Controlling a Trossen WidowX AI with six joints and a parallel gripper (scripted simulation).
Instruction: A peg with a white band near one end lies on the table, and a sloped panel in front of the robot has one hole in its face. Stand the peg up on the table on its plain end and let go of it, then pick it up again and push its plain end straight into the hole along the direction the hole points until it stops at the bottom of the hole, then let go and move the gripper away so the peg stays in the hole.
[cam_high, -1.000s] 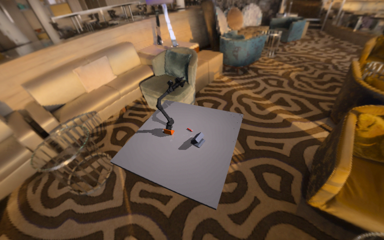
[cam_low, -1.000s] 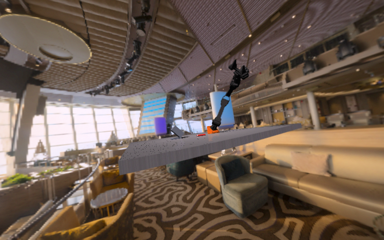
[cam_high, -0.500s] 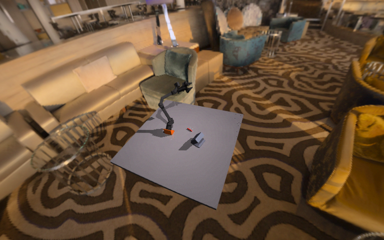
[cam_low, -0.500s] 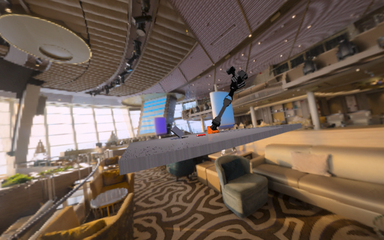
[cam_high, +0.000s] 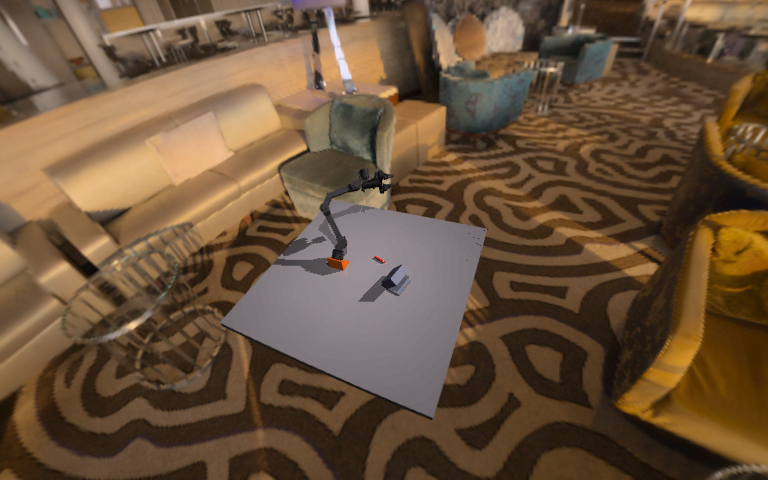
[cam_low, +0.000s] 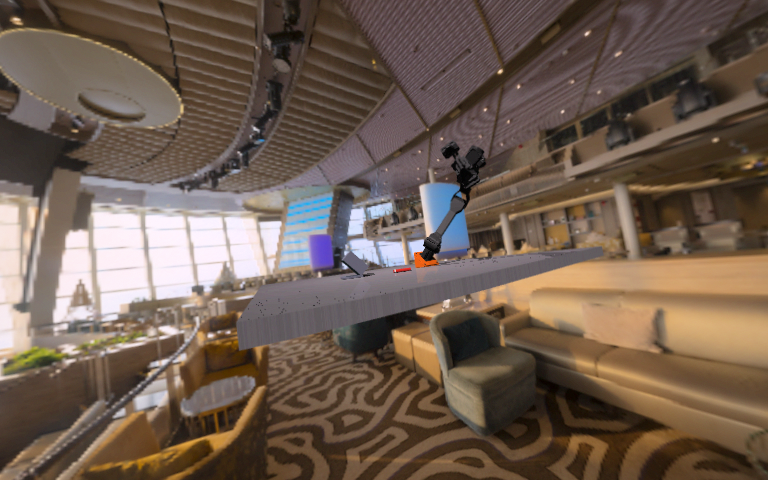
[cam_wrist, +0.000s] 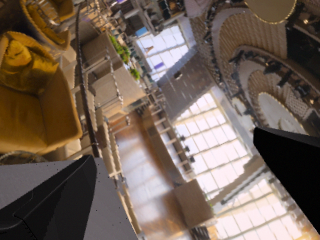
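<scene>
Now: gripper tip 10 mm short of the red peg, 400 mm to the left of it and 370 mm above it. From my gripper tip the other things lie so: sloped panel (160 mm ahead, 550 mm to the right, 310 mm below).
</scene>
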